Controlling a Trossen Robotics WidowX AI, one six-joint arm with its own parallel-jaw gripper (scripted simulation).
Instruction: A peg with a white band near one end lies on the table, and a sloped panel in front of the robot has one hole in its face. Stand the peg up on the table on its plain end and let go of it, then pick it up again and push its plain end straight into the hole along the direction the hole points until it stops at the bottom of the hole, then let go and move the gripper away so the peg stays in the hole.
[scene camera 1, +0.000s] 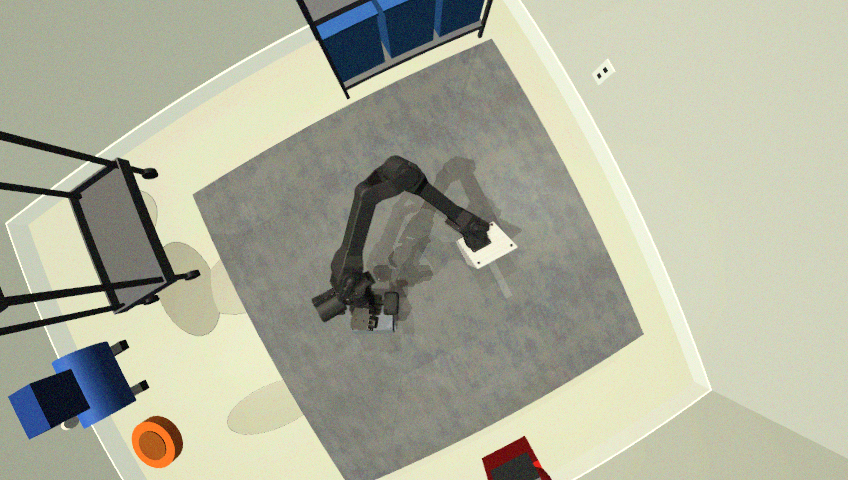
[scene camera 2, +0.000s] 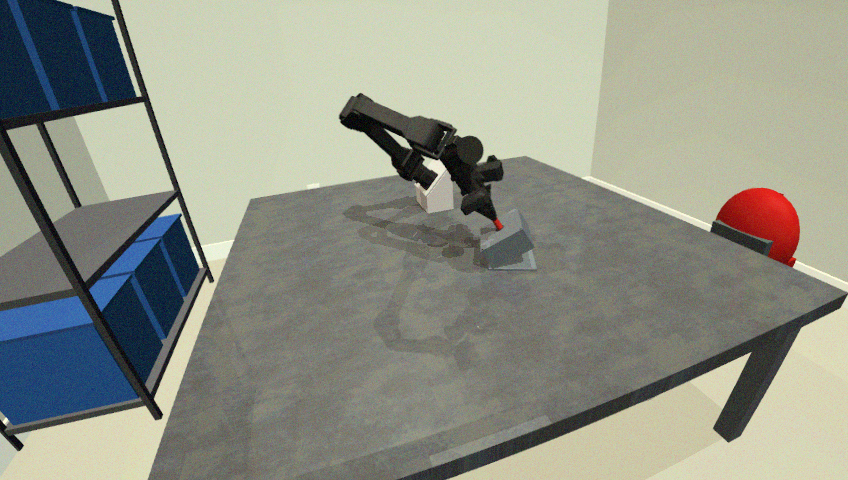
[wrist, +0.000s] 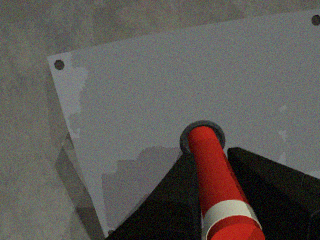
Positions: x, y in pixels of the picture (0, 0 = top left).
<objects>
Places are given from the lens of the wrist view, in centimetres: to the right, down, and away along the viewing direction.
my gripper (wrist: 210, 161): 2, 2, 9
grey sloped panel (wrist: 126, 103): -2, -1, 12
</objects>
